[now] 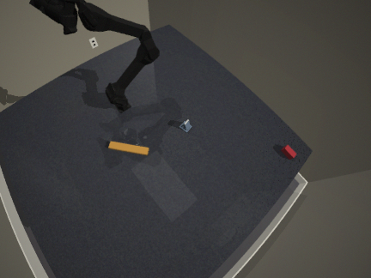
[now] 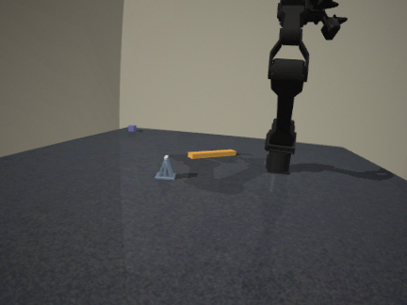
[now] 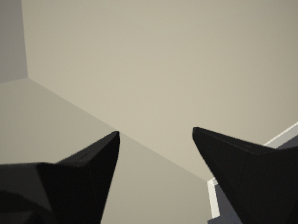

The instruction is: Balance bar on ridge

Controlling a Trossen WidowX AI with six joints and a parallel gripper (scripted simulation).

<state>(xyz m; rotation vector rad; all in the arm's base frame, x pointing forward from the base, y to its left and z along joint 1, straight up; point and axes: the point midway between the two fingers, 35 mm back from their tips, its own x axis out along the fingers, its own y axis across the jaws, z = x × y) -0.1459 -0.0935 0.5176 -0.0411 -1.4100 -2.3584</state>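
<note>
Right now the orange bar is 400 mm ahead of my gripper tip and 520 mm below it. The rest, counted from my gripper tip: blue-grey triangular ridge (470 mm ahead, 280 mm to the left, 500 mm below); then small purple cube (920 mm ahead, 400 mm to the right, 510 mm below); then red block (920 mm ahead, 600 mm to the left, 510 mm below).
</note>
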